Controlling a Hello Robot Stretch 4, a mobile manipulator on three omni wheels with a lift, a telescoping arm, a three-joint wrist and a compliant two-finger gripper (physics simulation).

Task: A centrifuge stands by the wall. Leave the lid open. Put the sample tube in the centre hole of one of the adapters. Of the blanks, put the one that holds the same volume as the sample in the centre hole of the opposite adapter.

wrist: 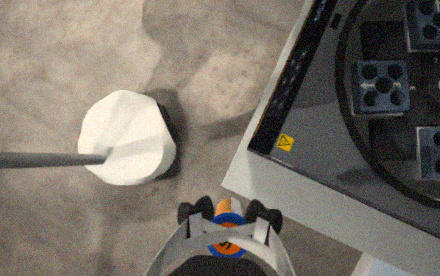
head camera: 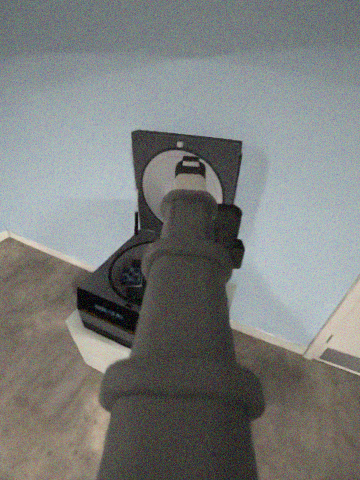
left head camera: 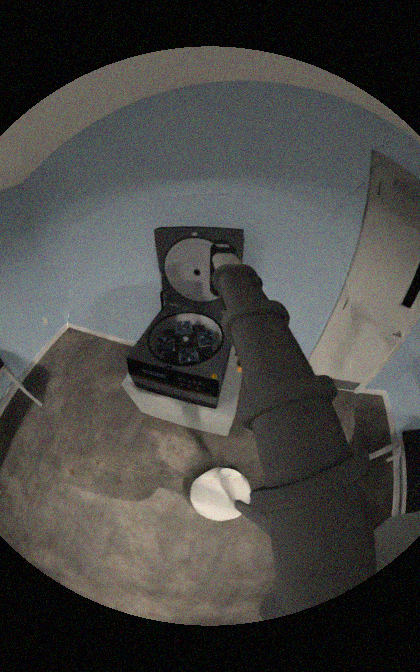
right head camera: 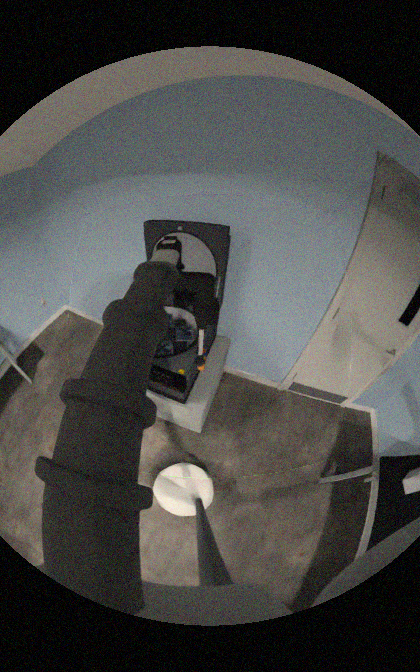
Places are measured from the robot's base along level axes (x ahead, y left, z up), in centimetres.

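Pixels of known places: gripper, fingertip midpoint: [wrist: 230,213].
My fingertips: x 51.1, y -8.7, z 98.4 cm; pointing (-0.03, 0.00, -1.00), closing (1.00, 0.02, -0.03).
Observation:
For each thing: its top centre in the pictures, then the offset to it from my fingertips. "*": a spot on its surface instead.
- adapter at its top centre: [wrist: 383,85] dx +25.9, dy +20.9, dz -24.0 cm
- sample tube at a spot on its surface: [wrist: 227,246] * dx +0.2, dy -1.5, dz +5.1 cm
The centrifuge [head camera: 95,287] [left head camera: 142,352] [wrist: 320,125] stands by the wall. Its lid [head camera: 227,152] [left head camera: 162,245] [right head camera: 220,240] stands open. Blue adapters sit around the rotor; one adapter [wrist: 383,105] shows dark holes, its centre hole among them, and another adapter [left head camera: 188,357] shows in the left head view. My gripper [wrist: 230,213] is shut on the sample tube [wrist: 227,246] [right head camera: 201,367], with its orange, blue-rimmed cap towards the wrist camera. In the wrist view they appear beside the cabinet's corner, off the centrifuge's side. The head view hides them behind the arm. No blanks show.
A white cabinet [left head camera: 185,417] [right head camera: 192,415] [wrist: 295,210] bears the centrifuge. A white round object [left head camera: 215,495] [right head camera: 175,487] [wrist: 125,135] with a grey rod is nearer me. A door [left head camera: 370,280] [right head camera: 365,295] is to the right, and a dark table [right head camera: 387,495] is at the far right.

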